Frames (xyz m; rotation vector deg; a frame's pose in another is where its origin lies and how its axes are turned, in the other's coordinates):
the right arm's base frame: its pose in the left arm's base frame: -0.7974 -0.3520 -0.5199 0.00 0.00 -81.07
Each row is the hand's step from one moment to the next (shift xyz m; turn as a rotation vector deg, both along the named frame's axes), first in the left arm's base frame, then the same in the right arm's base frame.
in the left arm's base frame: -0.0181 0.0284 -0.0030 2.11 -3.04 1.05
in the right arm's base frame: -0.0309 -0.0135 -0.0030 3.33 1.61 1.05
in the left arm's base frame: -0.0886 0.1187 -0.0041 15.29 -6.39 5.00
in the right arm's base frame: -0.1310 -0.0691 -0.0041 8.69 14.11 5.00
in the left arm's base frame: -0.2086 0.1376 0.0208 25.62 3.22 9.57
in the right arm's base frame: -0.1683 -0.1847 0.0208 0.80 25.81 9.57
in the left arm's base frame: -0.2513 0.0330 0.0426 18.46 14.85 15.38
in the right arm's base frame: -0.0716 -0.2431 0.0426 -11.80 20.54 15.38
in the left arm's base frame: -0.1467 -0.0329 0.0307 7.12 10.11 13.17
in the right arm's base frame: 0.0097 -0.1500 0.0307 -8.88 8.60 13.17
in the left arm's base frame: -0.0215 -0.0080 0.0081 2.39 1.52 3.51
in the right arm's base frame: 0.0046 -0.0225 0.0081 -1.13 2.60 3.51
